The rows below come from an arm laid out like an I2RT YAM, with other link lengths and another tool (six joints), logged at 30 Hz.
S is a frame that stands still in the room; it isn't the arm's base.
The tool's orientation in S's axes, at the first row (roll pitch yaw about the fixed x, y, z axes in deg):
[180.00 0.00 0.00]
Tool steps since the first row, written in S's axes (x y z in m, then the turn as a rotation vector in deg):
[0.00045 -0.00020 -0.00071 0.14 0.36 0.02]
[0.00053 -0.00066 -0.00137 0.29 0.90 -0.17]
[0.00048 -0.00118 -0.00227 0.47 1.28 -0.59]
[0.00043 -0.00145 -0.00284 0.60 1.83 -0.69]
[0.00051 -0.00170 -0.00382 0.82 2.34 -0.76]
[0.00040 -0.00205 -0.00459 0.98 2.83 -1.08]
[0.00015 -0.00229 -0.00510 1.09 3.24 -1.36]
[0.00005 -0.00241 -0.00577 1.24 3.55 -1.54]
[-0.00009 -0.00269 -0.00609 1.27 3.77 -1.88]
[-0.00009 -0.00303 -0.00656 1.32 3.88 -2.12]
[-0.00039 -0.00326 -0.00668 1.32 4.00 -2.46]
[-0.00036 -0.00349 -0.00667 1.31 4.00 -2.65]
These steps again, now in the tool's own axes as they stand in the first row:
[0.00045 0.00020 0.00071 0.14 -0.36 -0.02]
[0.00053 0.00066 0.00137 0.29 -0.90 0.17]
[0.00048 0.00118 0.00227 0.47 -1.28 0.59]
[0.00043 0.00145 0.00284 0.60 -1.83 0.69]
[0.00051 0.00170 0.00382 0.82 -2.34 0.76]
[0.00040 0.00205 0.00459 0.98 -2.83 1.08]
[0.00015 0.00229 0.00510 1.09 -3.24 1.36]
[0.00005 0.00241 0.00577 1.24 -3.55 1.54]
[-0.00009 0.00269 0.00609 1.27 -3.77 1.88]
[-0.00009 0.00303 0.00656 1.32 -3.88 2.12]
[-0.00039 0.00326 0.00668 1.32 -4.00 2.46]
[-0.00036 0.00349 0.00667 1.31 -4.00 2.65]

